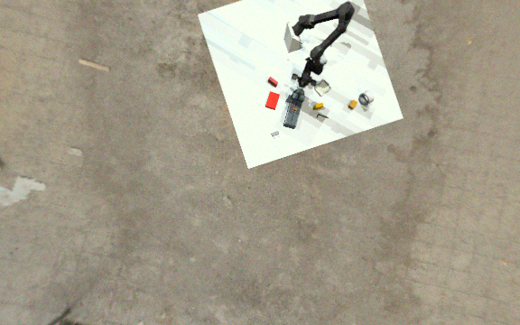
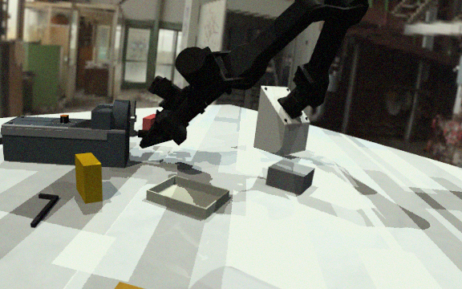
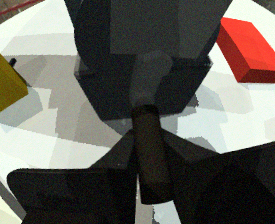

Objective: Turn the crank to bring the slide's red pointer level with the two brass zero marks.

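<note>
My gripper tip is 20 mm below the dark crank handle, 10 mm to the right of it and 10 mm past it. The rest, counted from my gripper tip: red pointer (120 mm ahead, 110 mm to the right, 50 mm above); then shallow grey tray (190 mm to the left, 50 mm ahead, 30 mm below); then yellow block (170 mm ahead, 80 mm to the left, 10 mm below).
</note>
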